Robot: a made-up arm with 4 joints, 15 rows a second.
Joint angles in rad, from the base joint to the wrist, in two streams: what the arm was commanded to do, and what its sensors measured. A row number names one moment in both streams.
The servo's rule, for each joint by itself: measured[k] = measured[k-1] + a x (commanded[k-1-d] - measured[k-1]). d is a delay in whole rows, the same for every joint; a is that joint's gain. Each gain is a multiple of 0.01, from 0.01 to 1. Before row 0 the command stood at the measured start. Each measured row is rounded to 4 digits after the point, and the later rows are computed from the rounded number. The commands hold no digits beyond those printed.
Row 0, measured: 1.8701 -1.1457 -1.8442 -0.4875
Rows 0 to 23, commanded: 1.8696 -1.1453 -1.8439 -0.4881; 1.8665 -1.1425 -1.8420 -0.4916; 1.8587 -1.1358 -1.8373 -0.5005; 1.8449 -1.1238 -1.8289 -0.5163; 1.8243 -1.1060 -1.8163 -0.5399; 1.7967 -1.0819 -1.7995 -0.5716; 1.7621 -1.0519 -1.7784 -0.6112; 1.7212 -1.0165 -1.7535 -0.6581; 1.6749 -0.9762 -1.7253 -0.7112; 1.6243 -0.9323 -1.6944 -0.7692; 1.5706 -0.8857 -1.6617 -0.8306; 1.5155 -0.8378 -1.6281 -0.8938; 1.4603 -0.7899 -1.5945 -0.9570; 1.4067 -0.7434 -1.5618 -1.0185; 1.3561 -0.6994 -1.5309 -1.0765; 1.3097 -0.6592 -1.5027 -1.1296; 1.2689 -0.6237 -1.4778 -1.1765; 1.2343 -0.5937 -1.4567 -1.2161; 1.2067 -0.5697 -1.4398 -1.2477; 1.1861 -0.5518 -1.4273 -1.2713; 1.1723 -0.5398 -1.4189 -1.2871; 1.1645 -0.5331 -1.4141 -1.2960; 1.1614 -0.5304 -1.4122 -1.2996; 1.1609 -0.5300 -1.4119 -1.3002
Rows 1 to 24, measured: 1.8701 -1.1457 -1.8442 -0.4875; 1.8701 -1.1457 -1.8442 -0.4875; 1.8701 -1.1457 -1.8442 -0.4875; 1.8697 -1.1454 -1.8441 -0.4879; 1.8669 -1.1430 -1.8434 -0.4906; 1.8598 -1.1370 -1.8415 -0.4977; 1.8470 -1.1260 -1.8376 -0.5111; 1.8275 -1.1094 -1.8310 -0.5318; 1.8010 -1.0866 -1.8212 -0.5605; 1.7675 -1.0578 -1.8079 -0.5970; 1.7277 -1.0235 -1.7910 -0.6410; 1.6823 -0.9842 -1.7706 -0.6915; 1.6324 -0.9411 -1.7470 -0.7474; 1.5793 -0.8951 -1.7206 -0.8073; 1.5244 -0.8475 -1.6919 -0.8696; 1.4693 -0.7997 -1.6617 -0.9325; 1.4155 -0.7530 -1.6307 -0.9944; 1.3644 -0.7085 -1.5998 -1.0535; 1.3174 -0.6676 -1.5697 -1.1083; 1.2757 -0.6312 -1.5412 -1.1574; 1.2401 -0.6001 -1.5150 -1.1997; 1.2114 -0.5749 -1.4917 -1.2343; 1.1896 -0.5557 -1.4717 -1.2609; 1.1747 -0.5425 -1.4553 -1.2798
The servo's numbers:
d 3
a 0.86 0.83 0.31 0.72

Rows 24 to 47, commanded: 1.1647 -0.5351 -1.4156 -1.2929; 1.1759 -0.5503 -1.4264 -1.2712; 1.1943 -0.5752 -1.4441 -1.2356; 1.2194 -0.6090 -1.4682 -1.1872; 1.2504 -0.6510 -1.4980 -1.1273; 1.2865 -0.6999 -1.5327 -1.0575; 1.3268 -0.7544 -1.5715 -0.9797; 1.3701 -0.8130 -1.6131 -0.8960; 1.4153 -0.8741 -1.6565 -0.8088; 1.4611 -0.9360 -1.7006 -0.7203; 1.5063 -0.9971 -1.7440 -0.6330; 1.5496 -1.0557 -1.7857 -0.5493; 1.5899 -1.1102 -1.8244 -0.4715; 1.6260 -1.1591 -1.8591 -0.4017; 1.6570 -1.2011 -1.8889 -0.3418; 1.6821 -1.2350 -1.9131 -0.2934; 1.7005 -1.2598 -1.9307 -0.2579; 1.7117 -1.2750 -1.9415 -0.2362; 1.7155 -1.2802 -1.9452 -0.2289; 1.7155 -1.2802 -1.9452 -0.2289; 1.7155 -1.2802 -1.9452 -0.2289; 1.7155 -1.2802 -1.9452 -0.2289; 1.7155 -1.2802 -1.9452 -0.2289; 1.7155 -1.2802 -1.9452 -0.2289
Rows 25 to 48, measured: 1.1659 -0.5347 -1.4425 -1.2915; 1.1620 -0.5311 -1.4331 -1.2973; 1.1611 -0.5302 -1.4265 -1.2994; 1.1642 -0.5343 -1.4231 -1.2947; 1.1743 -0.5476 -1.4241 -1.2778; 1.1915 -0.5705 -1.4303 -1.2474; 1.2155 -0.6025 -1.4420 -1.2041; 1.2455 -0.6428 -1.4594 -1.1488; 1.2808 -0.6902 -1.4821 -1.0831; 1.3204 -0.7435 -1.5098 -1.0087; 1.3631 -0.8012 -1.5418 -0.9276; 1.4080 -0.8617 -1.5774 -0.8421; 1.4537 -0.9234 -1.6156 -0.7544; 1.4989 -0.9846 -1.6554 -0.6670; 1.5425 -1.0436 -1.6958 -0.5823; 1.5833 -1.0989 -1.7357 -0.5025; 1.6200 -1.1489 -1.7740 -0.4299; 1.6518 -1.1922 -1.8096 -0.3665; 1.6779 -1.2277 -1.8417 -0.3139; 1.6973 -1.2543 -1.8693 -0.2736; 1.7097 -1.2715 -1.8917 -0.2467; 1.7147 -1.2787 -1.9083 -0.2339; 1.7154 -1.2799 -1.9197 -0.2303; 1.7155 -1.2801 -1.9276 -0.2293
